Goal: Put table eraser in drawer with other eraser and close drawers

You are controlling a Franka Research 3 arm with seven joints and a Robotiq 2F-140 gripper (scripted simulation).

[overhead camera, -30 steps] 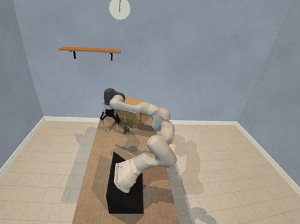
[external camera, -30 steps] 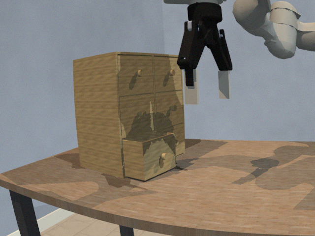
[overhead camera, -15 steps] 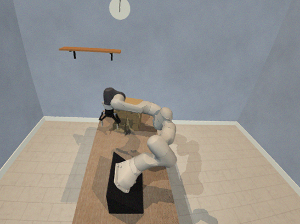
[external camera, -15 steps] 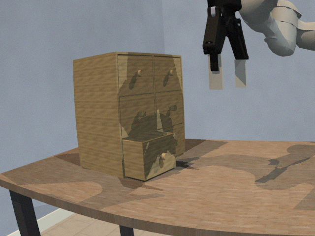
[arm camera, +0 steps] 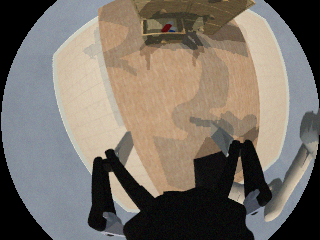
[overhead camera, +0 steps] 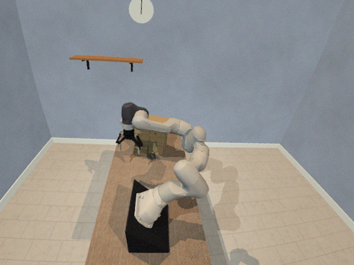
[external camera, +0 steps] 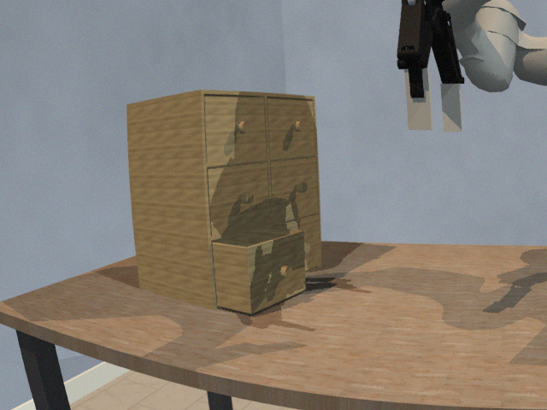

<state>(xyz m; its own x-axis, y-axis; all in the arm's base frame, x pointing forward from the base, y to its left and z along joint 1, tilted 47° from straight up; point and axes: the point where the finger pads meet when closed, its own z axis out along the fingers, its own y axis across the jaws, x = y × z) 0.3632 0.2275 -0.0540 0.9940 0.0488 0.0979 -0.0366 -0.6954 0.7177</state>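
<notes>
The blue eraser lies 310 mm ahead of my hand, 70 mm to the right of it and 250 mm below it.
</notes>
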